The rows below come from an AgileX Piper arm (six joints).
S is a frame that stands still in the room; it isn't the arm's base.
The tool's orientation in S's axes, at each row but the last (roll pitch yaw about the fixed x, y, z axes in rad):
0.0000 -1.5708 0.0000
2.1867 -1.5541 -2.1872
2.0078 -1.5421 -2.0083
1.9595 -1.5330 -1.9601
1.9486 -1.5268 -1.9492
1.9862 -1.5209 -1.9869
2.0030 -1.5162 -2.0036
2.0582 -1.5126 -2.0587
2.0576 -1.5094 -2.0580
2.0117 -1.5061 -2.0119
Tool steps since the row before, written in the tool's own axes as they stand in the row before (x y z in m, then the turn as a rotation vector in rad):
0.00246 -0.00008 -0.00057 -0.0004 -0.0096 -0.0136
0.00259 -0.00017 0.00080 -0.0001 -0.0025 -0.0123
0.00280 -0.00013 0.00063 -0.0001 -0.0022 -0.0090
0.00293 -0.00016 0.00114 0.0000 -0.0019 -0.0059
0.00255 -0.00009 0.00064 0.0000 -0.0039 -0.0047
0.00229 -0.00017 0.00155 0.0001 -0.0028 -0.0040
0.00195 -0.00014 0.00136 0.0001 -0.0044 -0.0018
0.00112 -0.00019 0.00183 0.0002 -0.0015 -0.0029
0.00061 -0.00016 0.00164 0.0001 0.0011 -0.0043
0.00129 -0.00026 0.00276 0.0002 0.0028 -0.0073
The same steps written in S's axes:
0.00057 -0.00008 0.00246 0.0136 -0.0096 -0.0004
-0.00083 -0.00020 0.00258 0.0123 -0.0025 0.0000
-0.00066 -0.00020 0.00279 0.0090 -0.0022 0.0000
-0.00118 -0.00026 0.00291 0.0059 -0.0019 0.0000
-0.00068 -0.00019 0.00253 0.0047 -0.0039 -0.0001
-0.00160 -0.00027 0.00225 0.0040 -0.0028 0.0001
-0.00140 -0.00023 0.00191 0.0018 -0.0044 -0.0001
-0.00186 -0.00025 0.00106 0.0029 -0.0015 0.0002
-0.00166 -0.00019 0.00055 0.0043 0.0011 0.0003
-0.00279 -0.00033 0.00120 0.0073 0.0028 0.0006

